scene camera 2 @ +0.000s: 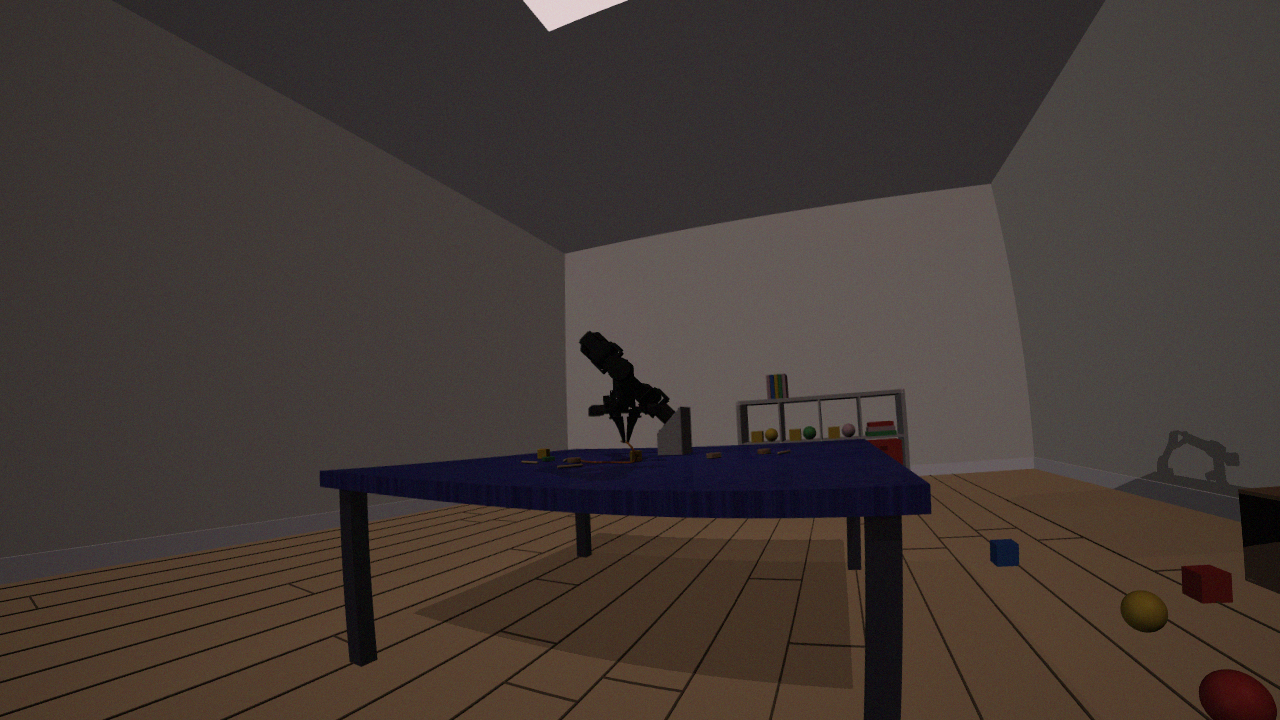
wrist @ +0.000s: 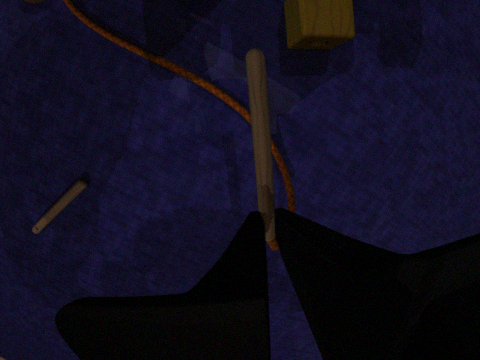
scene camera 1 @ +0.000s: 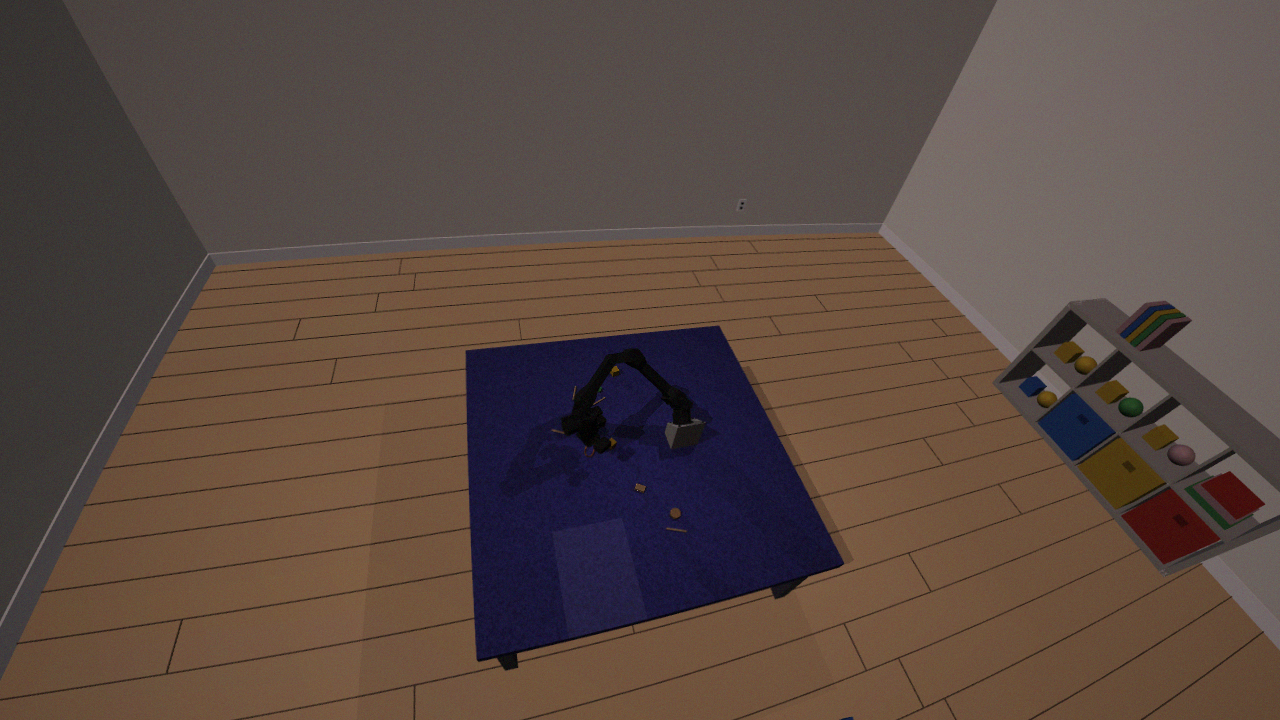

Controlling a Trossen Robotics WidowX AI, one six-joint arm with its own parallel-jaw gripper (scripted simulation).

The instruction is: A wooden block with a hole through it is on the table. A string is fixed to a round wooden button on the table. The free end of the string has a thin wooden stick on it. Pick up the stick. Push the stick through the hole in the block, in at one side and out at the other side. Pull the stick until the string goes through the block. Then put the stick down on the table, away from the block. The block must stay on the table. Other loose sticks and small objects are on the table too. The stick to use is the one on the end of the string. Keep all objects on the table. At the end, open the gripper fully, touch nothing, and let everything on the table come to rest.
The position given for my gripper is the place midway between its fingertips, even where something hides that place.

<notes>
In view: my gripper (scene camera 2: 626, 442), a thin wooden stick (wrist: 256, 65) and a thin wooden stick (wrist: 77, 188).
My gripper also shows in the wrist view (wrist: 266, 219).
</notes>
